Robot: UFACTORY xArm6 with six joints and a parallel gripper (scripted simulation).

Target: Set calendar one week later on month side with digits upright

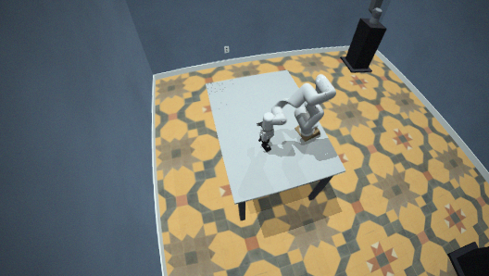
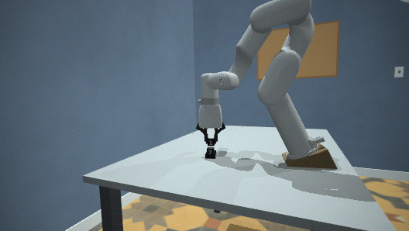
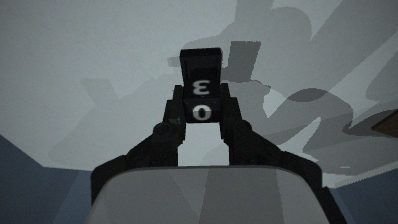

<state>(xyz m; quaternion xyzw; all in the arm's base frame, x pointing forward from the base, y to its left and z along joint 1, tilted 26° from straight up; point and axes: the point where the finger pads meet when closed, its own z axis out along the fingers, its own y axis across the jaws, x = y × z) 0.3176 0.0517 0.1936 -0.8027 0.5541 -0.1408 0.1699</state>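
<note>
Right now the black calendar tray is 1 cm behind my hand, 1 cm to the left of it and 6 cm below it.
</note>
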